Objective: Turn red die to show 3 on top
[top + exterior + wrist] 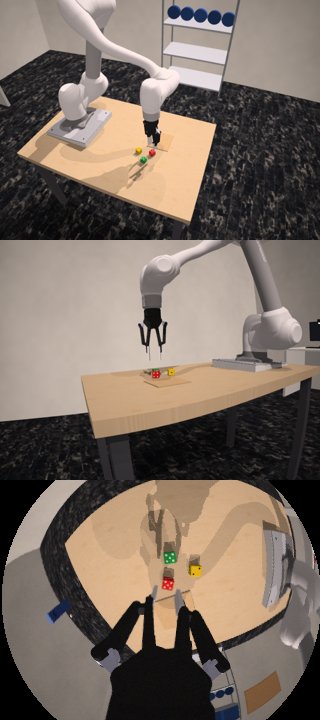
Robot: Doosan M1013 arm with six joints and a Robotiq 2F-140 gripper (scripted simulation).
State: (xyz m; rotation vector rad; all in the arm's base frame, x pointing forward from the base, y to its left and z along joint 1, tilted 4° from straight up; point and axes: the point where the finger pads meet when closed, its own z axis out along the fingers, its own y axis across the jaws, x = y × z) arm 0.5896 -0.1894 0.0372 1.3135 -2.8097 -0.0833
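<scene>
Now: hand 90 mm above the red die. The rest, counted from my hand: mat: 120 mm to the left, 110 mm below, 30 mm ahead; green die: 90 mm below, 60 mm to the right, 40 mm behind; yellow die: 90 mm below, 90 mm behind.
</scene>
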